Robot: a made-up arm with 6 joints.
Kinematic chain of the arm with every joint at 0, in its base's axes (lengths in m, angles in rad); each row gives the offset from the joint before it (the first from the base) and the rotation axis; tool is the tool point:
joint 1: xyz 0 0 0.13 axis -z
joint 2: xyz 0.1 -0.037 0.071 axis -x
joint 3: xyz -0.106 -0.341 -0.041 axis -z
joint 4: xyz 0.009 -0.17 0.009 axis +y
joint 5: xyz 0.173 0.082 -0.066 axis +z
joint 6: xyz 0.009 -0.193 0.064 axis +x
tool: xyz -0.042 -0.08 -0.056
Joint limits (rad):
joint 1: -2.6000..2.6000
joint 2: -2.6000..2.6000
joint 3: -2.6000..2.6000
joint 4: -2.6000..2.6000
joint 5: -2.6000..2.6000
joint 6: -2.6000..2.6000
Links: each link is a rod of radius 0.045 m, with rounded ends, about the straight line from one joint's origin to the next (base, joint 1, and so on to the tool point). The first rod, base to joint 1, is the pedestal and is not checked.
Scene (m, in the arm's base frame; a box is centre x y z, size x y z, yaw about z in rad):
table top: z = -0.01
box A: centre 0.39 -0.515 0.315 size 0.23 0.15 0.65 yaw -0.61
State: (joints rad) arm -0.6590 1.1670 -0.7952 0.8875 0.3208 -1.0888
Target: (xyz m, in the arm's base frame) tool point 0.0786 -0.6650 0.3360
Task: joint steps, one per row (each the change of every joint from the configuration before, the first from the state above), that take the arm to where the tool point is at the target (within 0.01 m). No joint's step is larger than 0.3 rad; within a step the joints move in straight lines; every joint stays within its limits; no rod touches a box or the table.
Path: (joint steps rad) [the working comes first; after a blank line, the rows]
Joints at the target: 0.4329 0.7903 -0.7879 1.1778 0.5462 -1.0768
Straight joint move there: touches box A.

1: 0.1479 0.0789 0.1074 -0.2263 -0.2369 0.2750
2: 0.1479 0.0788 0.1074 -0.2262 -0.2369 0.2750
3: 0.1480 0.0789 0.1073 -0.2263 -0.2369 0.2750
4: 0.1479 0.0789 0.1074 -0.2262 -0.2369 0.2750
5: 0.1479 0.0788 0.1074 -0.2263 -0.2370 0.2750
6: 0.1479 0.0789 0.1074 -0.2263 -0.2369 0.2750
7: 0.1479 0.0788 0.1073 -0.2262 -0.2369 0.2750
8: 0.0081 -0.1326 -0.1063 0.2677 0.2691 -0.2733
9: 0.0081 -0.1327 -0.1063 0.2677 0.2691 -0.2732
10: 0.0080 -0.1327 -0.1064 0.2678 0.2691 -0.2733
11: 0.0081 -0.1327 -0.1063 0.2677 0.2692 -0.2733
12: 0.0081 -0.1327 -0.1063 0.2678 0.2691 -0.2733
13: 0.0081 -0.1327 -0.1064 0.2677 0.2691 -0.2733
14: 0.0080 -0.1326 -0.1063 0.2677 0.2691 -0.2733

